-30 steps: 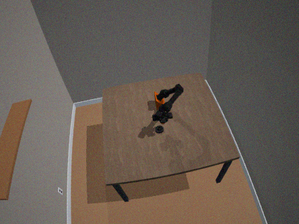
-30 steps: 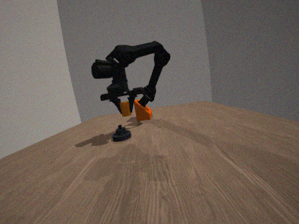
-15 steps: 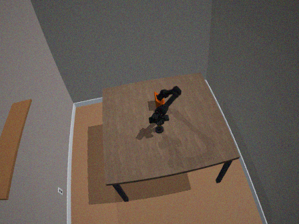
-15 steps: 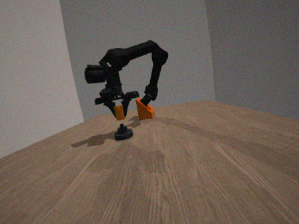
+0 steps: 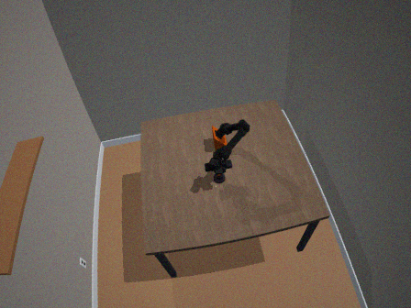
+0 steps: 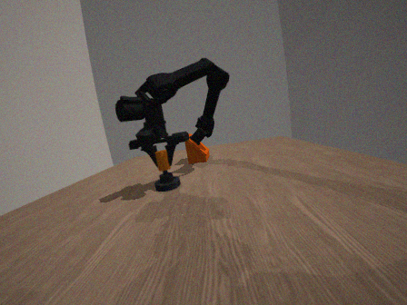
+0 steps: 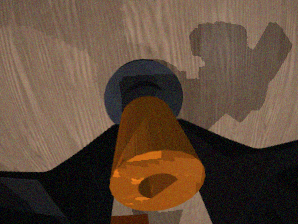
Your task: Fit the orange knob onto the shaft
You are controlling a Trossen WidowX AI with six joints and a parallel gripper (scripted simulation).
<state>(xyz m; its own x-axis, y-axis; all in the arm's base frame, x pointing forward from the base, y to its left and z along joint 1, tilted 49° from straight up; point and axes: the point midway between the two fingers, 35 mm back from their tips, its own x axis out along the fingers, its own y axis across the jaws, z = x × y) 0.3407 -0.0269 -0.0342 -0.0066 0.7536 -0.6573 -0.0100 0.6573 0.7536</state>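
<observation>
Right now my gripper tip is 20 mm below the orange knob. The rest, counted from my gripper tip: dark round pedestal (40 mm below).
</observation>
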